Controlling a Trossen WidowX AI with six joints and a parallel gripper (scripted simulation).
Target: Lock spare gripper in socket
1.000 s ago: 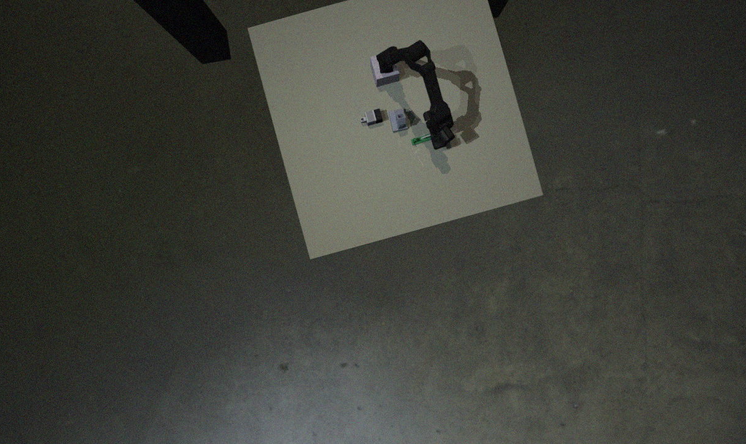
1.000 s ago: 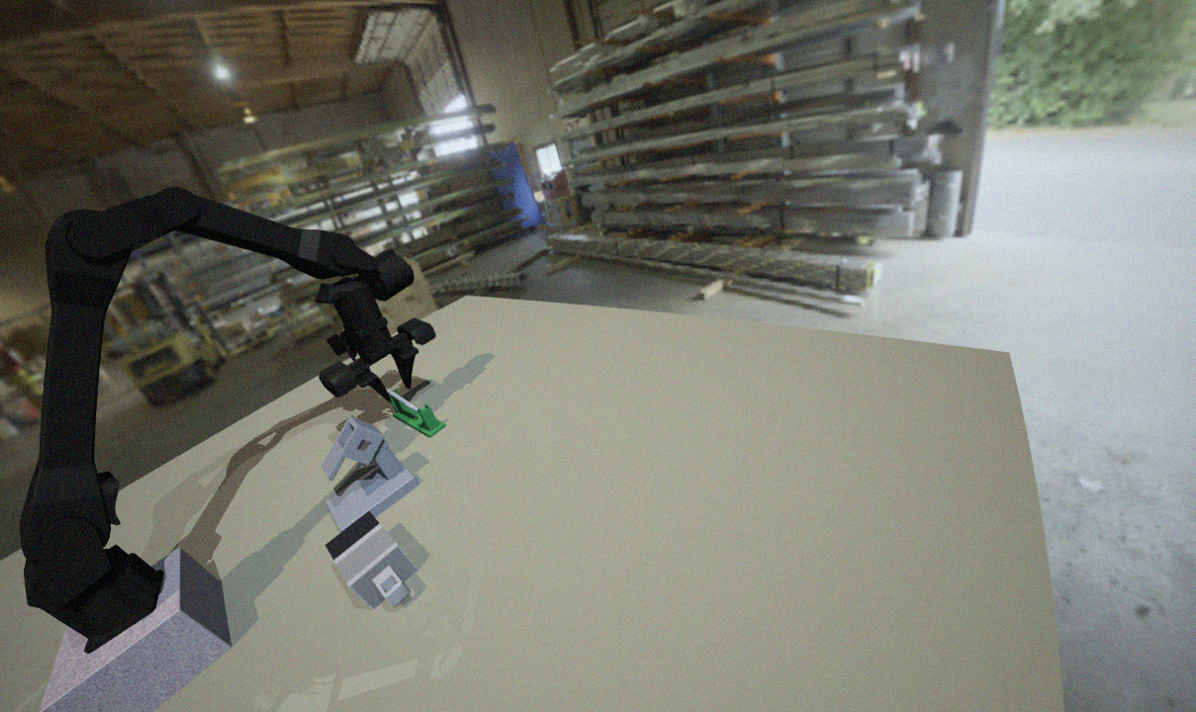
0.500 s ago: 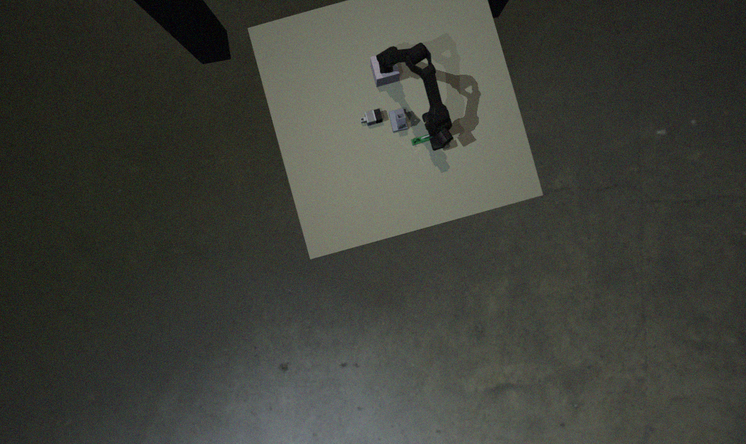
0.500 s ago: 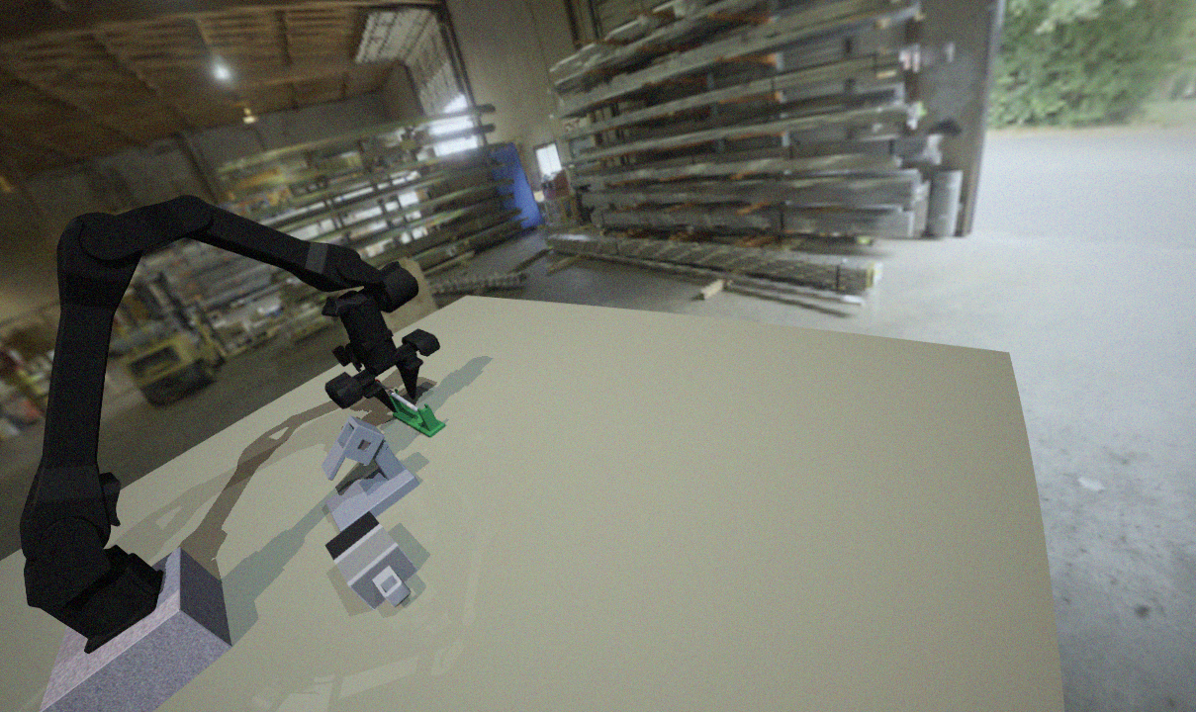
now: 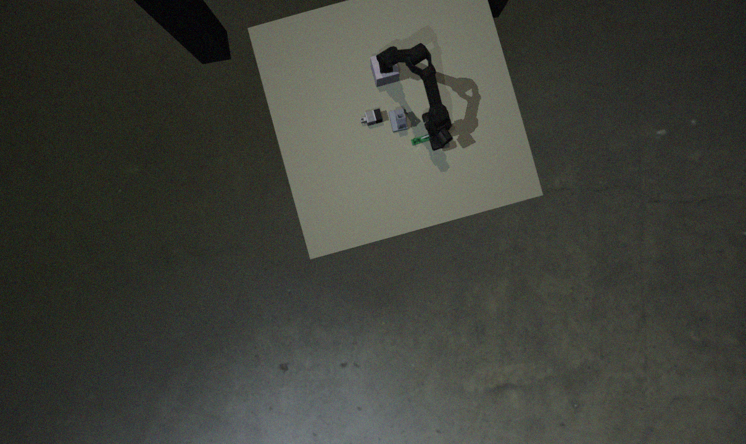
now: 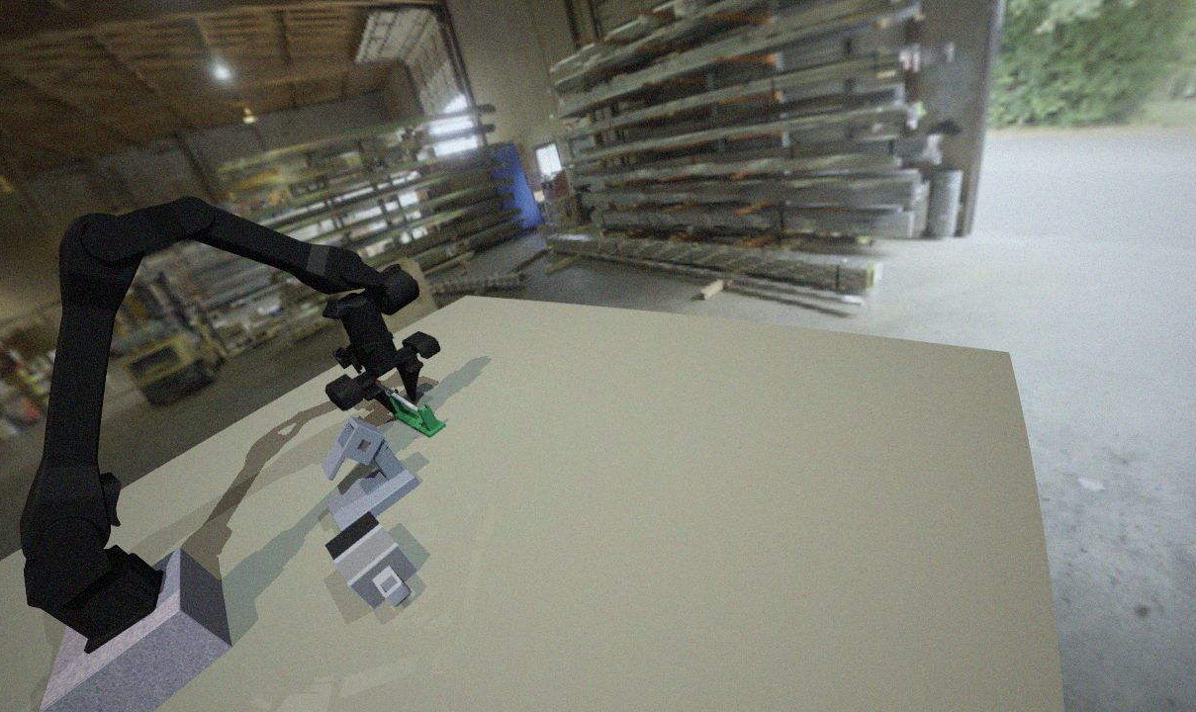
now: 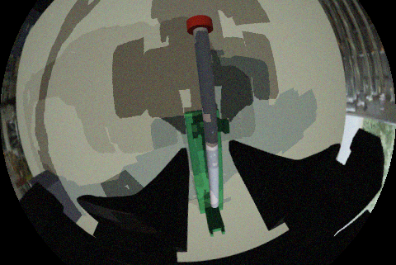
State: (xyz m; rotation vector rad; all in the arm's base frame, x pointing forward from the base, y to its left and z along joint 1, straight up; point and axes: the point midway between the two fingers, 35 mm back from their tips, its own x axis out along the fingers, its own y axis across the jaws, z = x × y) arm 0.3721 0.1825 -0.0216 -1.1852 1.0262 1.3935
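The green cradle is 40 mm to the right of my gripper tip and 10 mm above it. From my gripper tip the other things lie so: mount: 160 mm to the right, 100 mm behind, 30 mm above; dark grey spare gripper: 300 mm to the right, 140 mm behind.
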